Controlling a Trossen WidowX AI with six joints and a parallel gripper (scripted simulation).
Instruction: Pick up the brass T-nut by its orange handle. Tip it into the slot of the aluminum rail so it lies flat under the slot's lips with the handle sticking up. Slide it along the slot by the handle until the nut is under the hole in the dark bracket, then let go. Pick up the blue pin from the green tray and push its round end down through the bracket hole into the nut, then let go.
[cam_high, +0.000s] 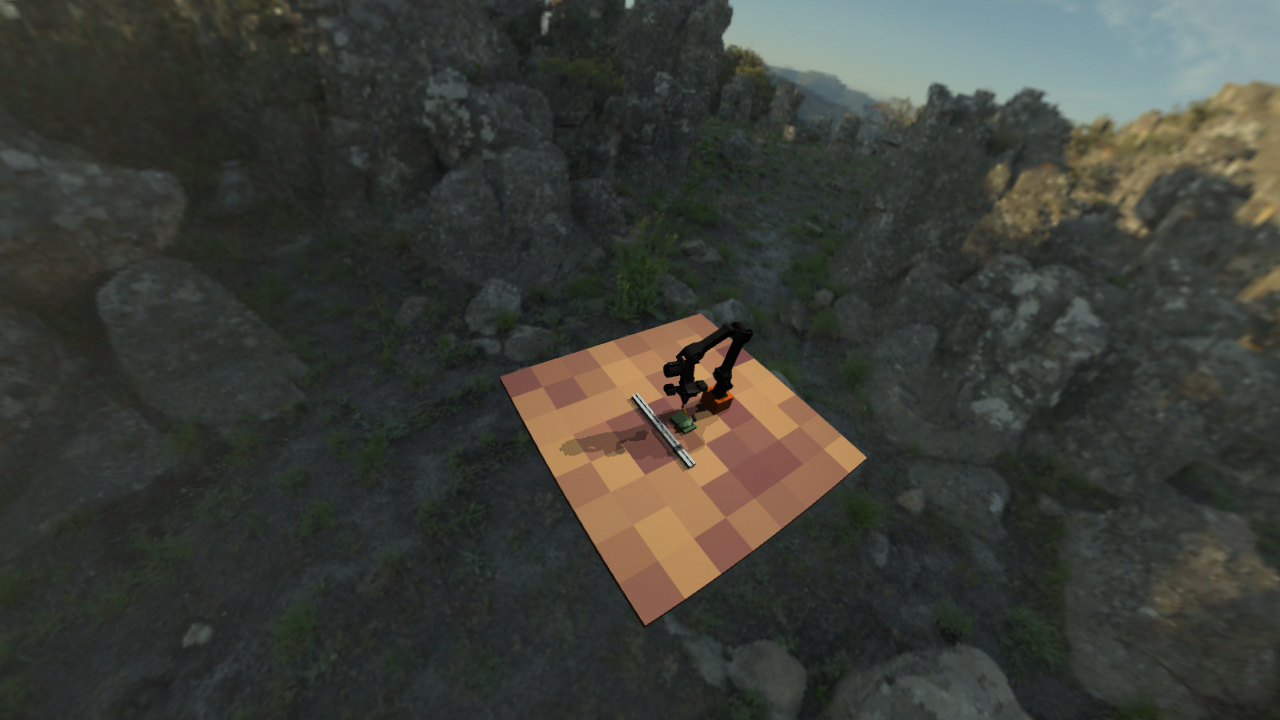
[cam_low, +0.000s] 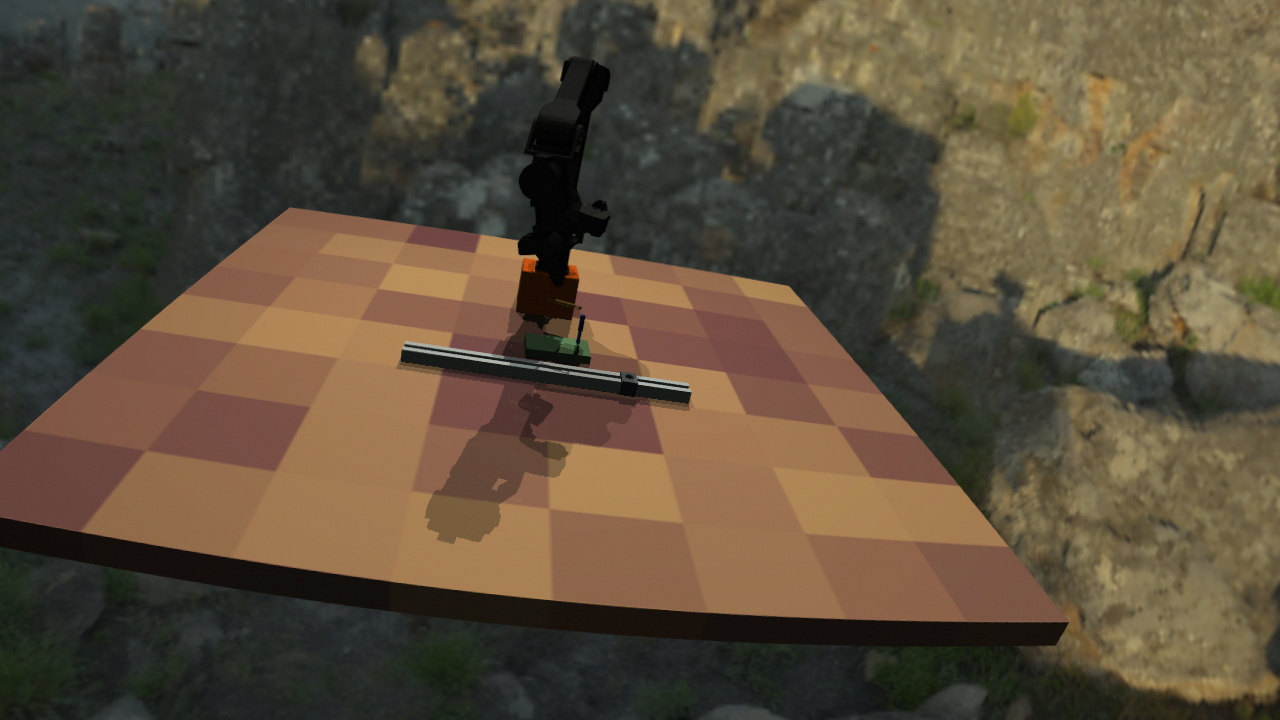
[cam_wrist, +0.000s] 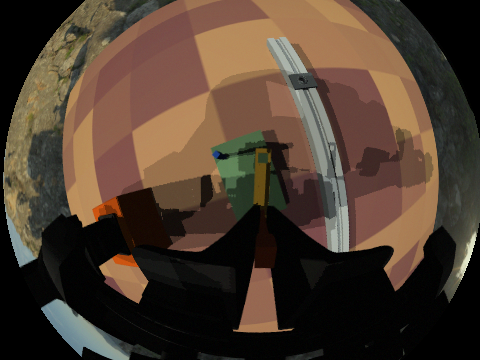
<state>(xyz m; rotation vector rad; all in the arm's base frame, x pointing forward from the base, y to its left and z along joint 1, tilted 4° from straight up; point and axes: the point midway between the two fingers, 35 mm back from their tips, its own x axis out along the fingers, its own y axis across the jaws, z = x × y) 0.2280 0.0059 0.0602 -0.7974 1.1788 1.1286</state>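
My gripper tip is now 30 mm past the blue pin, 50 mm to the right of it and 90 mm above it. Also, from my gripper tip: green tray (20 mm behind, 30 mm to the left, 110 mm below); brass T-nut (10 mm to the left).
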